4 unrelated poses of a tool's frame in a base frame.
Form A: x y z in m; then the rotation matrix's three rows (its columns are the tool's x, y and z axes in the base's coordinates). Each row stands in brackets.
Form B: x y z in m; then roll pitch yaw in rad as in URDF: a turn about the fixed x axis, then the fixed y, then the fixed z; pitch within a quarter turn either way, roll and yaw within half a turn. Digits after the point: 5 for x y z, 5 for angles.
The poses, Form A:
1: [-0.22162 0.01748 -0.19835], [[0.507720 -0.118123 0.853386], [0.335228 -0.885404 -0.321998], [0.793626 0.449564 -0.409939]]
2: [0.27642 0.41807 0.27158], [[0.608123 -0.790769 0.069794], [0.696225 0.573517 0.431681], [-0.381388 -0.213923 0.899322]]
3: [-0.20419 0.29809 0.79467], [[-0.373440 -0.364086 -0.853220], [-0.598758 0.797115 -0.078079], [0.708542 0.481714 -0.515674]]
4: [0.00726 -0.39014 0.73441], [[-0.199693 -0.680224 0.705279], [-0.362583 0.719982 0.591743], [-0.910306 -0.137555 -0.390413]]
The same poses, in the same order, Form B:
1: -0.22162 0.01748 -0.19835 2.31013 -0.91675 0.58356
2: 0.27642 0.41807 0.27158 -0.23353 0.39130 0.85284
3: -0.20419 0.29809 0.79467 2.39023 -0.78743 -2.12845
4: 0.00726 -0.39014 0.73441 -2.80284 1.14402 -2.07422
